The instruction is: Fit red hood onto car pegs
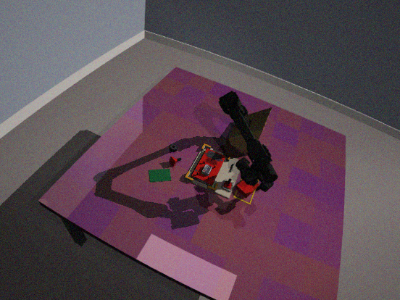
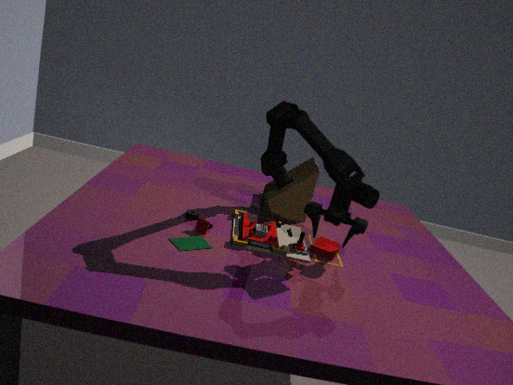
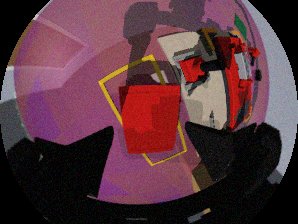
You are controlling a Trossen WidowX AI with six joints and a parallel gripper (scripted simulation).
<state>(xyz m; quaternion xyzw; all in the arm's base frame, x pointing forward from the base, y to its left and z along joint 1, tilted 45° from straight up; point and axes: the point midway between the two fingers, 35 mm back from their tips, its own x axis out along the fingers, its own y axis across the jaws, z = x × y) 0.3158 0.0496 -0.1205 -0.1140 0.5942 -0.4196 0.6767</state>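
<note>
The red hood is 2 cm below my gripper tip. Also, from my gripper tip: flat green tile: 40 cm to the right, 13 cm ahead, 3 cm below; engine block: 21 cm to the right, 2 cm ahead, 1 cm below; dark wheel: 42 cm to the right, 5 cm behind, 2 cm below.
</note>
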